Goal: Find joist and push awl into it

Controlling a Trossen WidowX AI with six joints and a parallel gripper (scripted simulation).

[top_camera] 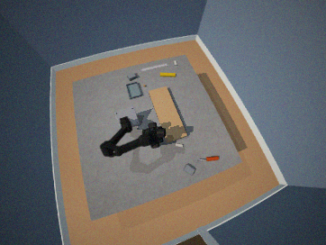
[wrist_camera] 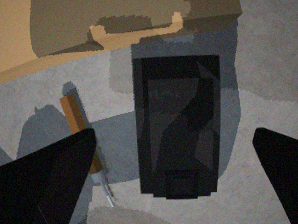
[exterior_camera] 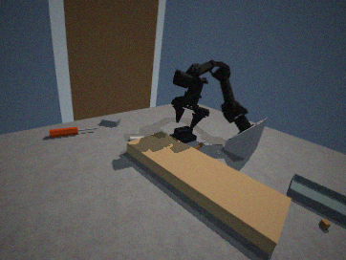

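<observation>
Right now my gripper tip is 30 mm above the black stud finder and 20 mm past it. Round my gripper tip: tray (530 mm to the left, 60 mm below, 50 mm behind); then awl (90 mm to the left, 70 mm below, 40 mm behind); then small grey block (330 mm to the right, 160 mm ahead, 60 mm below).
</observation>
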